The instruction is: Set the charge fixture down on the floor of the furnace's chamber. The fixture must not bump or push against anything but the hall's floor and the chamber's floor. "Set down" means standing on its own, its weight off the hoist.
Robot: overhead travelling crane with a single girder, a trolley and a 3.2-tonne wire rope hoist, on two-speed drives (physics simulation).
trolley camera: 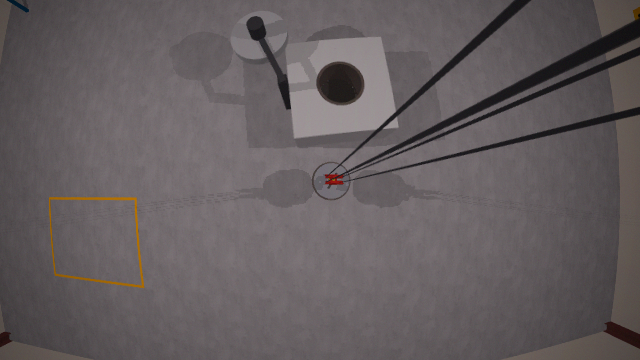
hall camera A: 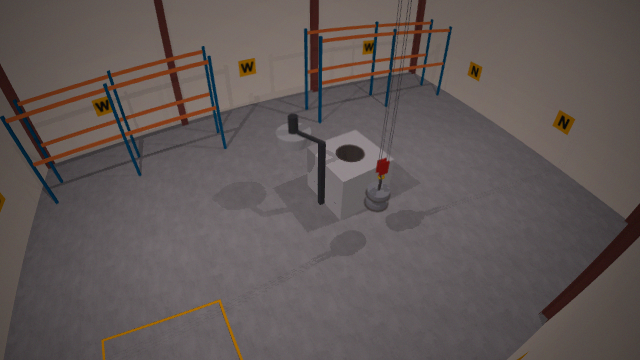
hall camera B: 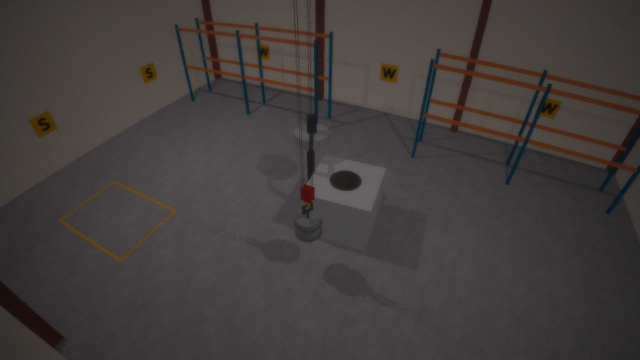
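Note:
The charge fixture (hall camera A: 377,201) (hall camera B: 308,231) (trolley camera: 324,192), a grey piece with round discs one above another, hangs upright from my hook (hall camera A: 381,177) (hall camera B: 308,205) (trolley camera: 334,179) under the red block. Its two shadows lie on the floor apart from it, so it is off the floor. It is beside the white box-shaped furnace (hall camera A: 360,192) (hall camera B: 370,175) (trolley camera: 370,115), with a gap between them in the trolley view. The round dark chamber opening (hall camera A: 350,153) (hall camera B: 345,180) (trolley camera: 340,83) is in the furnace's top. The chamber's floor cannot be made out.
A round pale lid (hall camera A: 282,134) (hall camera B: 321,135) (trolley camera: 245,46) hangs from a dark swing arm (hall camera A: 321,175) (hall camera B: 311,162) (trolley camera: 272,62) beside the furnace. Blue and orange racks (hall camera A: 320,80) (hall camera B: 242,72) stand along the W wall. A yellow outline (hall camera A: 162,320) (hall camera B: 145,196) (trolley camera: 92,198) marks the floor.

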